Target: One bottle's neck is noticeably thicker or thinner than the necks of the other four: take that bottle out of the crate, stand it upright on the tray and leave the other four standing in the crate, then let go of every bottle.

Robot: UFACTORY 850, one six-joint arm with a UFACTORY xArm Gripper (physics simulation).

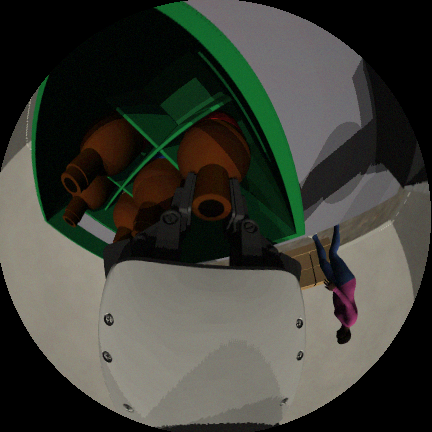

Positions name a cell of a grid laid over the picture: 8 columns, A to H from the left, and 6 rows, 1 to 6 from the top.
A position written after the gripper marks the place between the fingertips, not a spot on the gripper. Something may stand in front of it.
In view: the gripper (D3) and a brown bottle (D3).
